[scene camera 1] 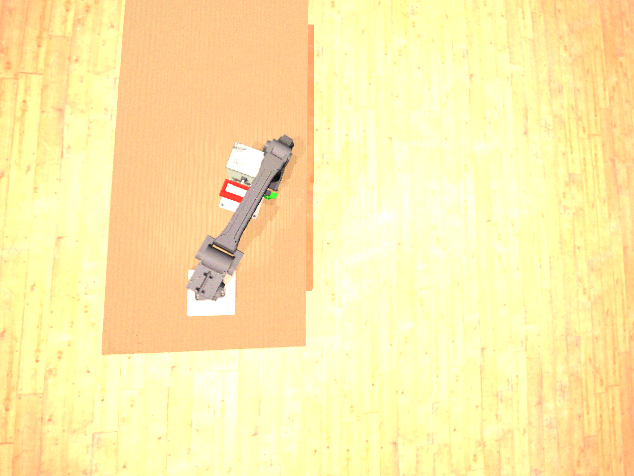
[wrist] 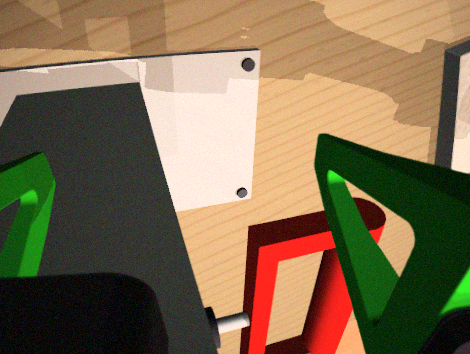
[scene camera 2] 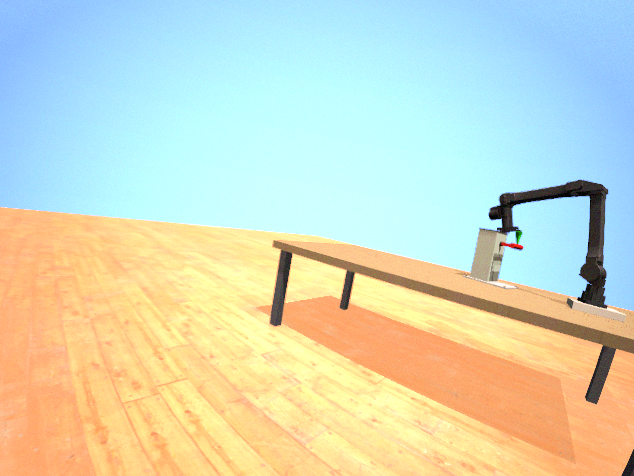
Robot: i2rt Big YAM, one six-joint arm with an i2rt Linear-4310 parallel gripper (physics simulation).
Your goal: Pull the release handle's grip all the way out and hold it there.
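Note:
The release handle's red grip (scene camera 1: 230, 197) (scene camera 2: 513, 246) (wrist: 265, 285) is a rectangular loop. It stands out from the side of a pale upright box (scene camera 1: 246, 161) (scene camera 2: 486, 253) (wrist: 100, 175), which looks dark grey in the wrist view. A short metal rod (wrist: 232, 322) joins them across a small gap. My gripper (wrist: 183, 157) is open and empty, pointing down near the box's top. In the wrist view one green finger (wrist: 30, 215) overlaps the box and the other (wrist: 350, 240) overlaps the grip's outer end. The arm covers part of the grip in the overhead view.
The box stands on a white bolted plate (scene camera 1: 227, 205) (scene camera 2: 506, 285) (wrist: 210, 125) on the wooden table (scene camera 1: 168, 92) (scene camera 2: 409, 266). The arm's white base plate (scene camera 1: 225, 307) (scene camera 2: 596, 309) lies nearer the table's end. The table's long edge runs beside the gripper.

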